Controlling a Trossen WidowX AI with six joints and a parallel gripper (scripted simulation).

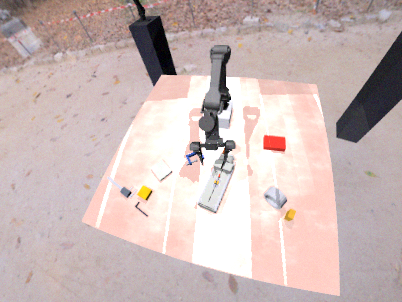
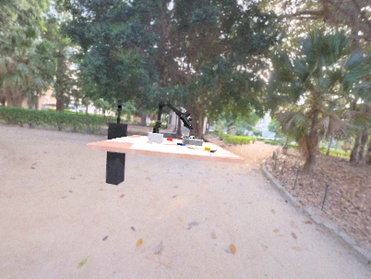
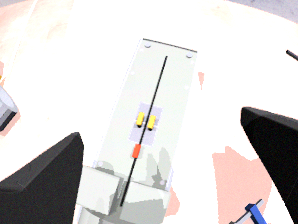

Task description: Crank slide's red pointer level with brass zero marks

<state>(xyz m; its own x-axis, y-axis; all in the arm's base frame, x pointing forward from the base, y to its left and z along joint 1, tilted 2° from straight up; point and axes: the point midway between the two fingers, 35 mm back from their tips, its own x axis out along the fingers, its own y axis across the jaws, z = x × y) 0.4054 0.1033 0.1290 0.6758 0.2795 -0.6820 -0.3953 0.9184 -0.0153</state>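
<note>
Right now the crank handle is 15 cm behind my gripper tip, 11 cm below it and 1 cm to the right of it. Round my gripper tip: yellow block: 33 cm to the right, 21 cm ahead, 18 cm below; white tile: 31 cm to the right, 18 cm below, 5 cm ahead; red pointer: 11 cm below, 2 cm to the left.
</note>
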